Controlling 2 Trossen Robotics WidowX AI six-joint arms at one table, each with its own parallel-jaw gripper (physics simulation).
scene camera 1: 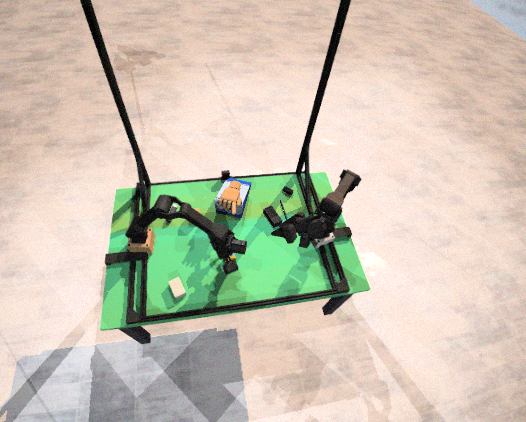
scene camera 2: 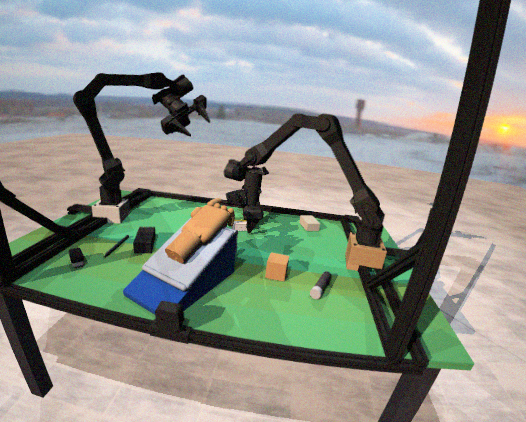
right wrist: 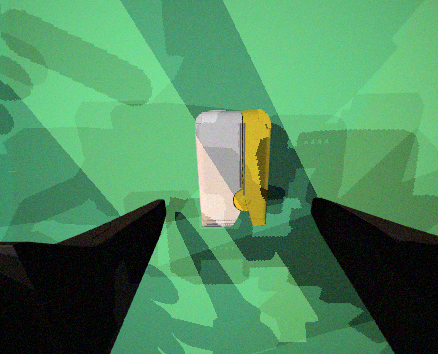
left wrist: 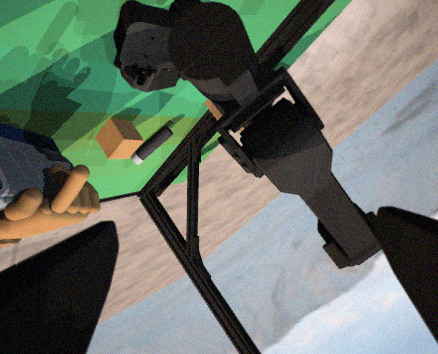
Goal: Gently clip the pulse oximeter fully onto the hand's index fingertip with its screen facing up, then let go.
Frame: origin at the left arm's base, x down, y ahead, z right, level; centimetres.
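Seen in the pictures: left gripper, fingertip midpoint: (scene camera 1: 275, 229) (scene camera 2: 200, 128) (left wrist: 247, 227); right gripper, fingertip midpoint: (scene camera 1: 225, 261) (scene camera 2: 247, 226) (right wrist: 238, 205); left arm's base at its link origin: (scene camera 2: 110, 202); right arm's base at its link origin: (scene camera 1: 139, 237) (scene camera 2: 367, 241).
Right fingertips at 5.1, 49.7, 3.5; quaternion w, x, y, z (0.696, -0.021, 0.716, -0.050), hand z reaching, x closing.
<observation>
Offsets run from my right fingertips to a thing's top centre, as dx, dy, dz. "spot": to the spot under its first point.
The white and yellow pulse oximeter @(-2.4, -2.5, +0.7) (scene camera 2: 240, 226) (right wrist: 218, 170) rests on its side on the green table, its white half left and yellow half right in the right wrist view; its screen does not show. My right gripper (scene camera 2: 250, 226) (right wrist: 238, 205) is open and low, pointing down, with the oximeter ahead between its spread fingertips, untouched. The tan hand (scene camera 1: 231, 194) (scene camera 2: 205, 225) (left wrist: 35, 225) lies on a blue and white wedge @(spot: -2.0, -22.5, +42.4) (scene camera 2: 150, 292), with one finger (left wrist: 71, 189) standing out from the curled ones. My left gripper (scene camera 2: 199, 128) (left wrist: 247, 227) is open and empty, high above the table.
An orange block @(-4.2, +6.8, +28.9) (scene camera 2: 276, 266) (left wrist: 119, 140) and a dark cylinder @(-1.9, +17.4, +34.9) (scene camera 2: 320, 286) (left wrist: 152, 145) lie right of the wedge in scene camera 2. A black box @(-2.7, -31.4, +15.8) (scene camera 2: 144, 239), a pen @(-0.1, -39.4, +18.4) (scene camera 2: 116, 245) and a small dark object @(-2.4, -46.5, +28.5) (scene camera 2: 76, 257) lie left. A cream block @(-2.2, +24.0, -5.1) (scene camera 1: 177, 288) (scene camera 2: 309, 223) lies near the frame.
</observation>
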